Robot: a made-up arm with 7 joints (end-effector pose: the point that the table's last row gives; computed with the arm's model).
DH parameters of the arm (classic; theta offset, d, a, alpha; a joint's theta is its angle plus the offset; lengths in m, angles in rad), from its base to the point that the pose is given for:
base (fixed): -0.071 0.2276 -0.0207 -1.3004
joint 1: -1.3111 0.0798 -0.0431 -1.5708
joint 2: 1.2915 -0.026 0 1.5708
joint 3: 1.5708 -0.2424 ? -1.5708
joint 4: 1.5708 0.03 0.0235 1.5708
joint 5: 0 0.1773 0.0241 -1.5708
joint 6: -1.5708 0 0.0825 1.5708
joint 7: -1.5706 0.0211 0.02 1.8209
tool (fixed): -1.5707 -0.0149 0 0
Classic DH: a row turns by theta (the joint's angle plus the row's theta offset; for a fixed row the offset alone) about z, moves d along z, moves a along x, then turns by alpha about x.
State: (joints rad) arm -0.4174 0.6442 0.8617 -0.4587 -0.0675 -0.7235 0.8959
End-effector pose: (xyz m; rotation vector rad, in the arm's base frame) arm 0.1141 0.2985 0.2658 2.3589 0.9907 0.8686
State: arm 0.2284 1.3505 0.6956 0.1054 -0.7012 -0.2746 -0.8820
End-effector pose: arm 0.1688 0.3996 0.2638 -1.6875 -0.0628 1.3133
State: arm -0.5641 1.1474 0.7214 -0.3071 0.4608 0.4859 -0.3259
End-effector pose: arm 0.1967 0.3671 0.3788 -1.8438 -1.7432 0.9196
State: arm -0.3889 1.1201 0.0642 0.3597 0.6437 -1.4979 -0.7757
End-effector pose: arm 0.2008 0.3252 0.0910 -0.6691 0.1128 0.2145
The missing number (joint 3, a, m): 0.0419
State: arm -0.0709 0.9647 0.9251 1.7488 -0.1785 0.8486 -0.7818
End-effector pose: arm -0.1466 0.4377 -0.1023 0.2413 -0.0936 -1.7367
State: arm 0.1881 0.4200 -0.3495 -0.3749 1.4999 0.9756 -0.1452
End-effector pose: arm 0.1513 0.1926 -0.0696 -0.7623 -1.3482 1.3876
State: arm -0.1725 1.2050 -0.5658 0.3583 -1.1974 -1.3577 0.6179
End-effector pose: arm 0.1918 0.3415 0.0622 2.5517 0.5683 -0.8653
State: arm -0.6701 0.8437 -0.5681 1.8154 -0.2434 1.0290 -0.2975
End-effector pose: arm 0.0495 0.4635 -0.0790 -0.7346 0.9868 -2.5354
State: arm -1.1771 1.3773 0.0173 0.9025 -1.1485 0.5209 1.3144
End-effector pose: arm 0.3281 0.4893 0.3137 1.0166 1.2266 -0.9973
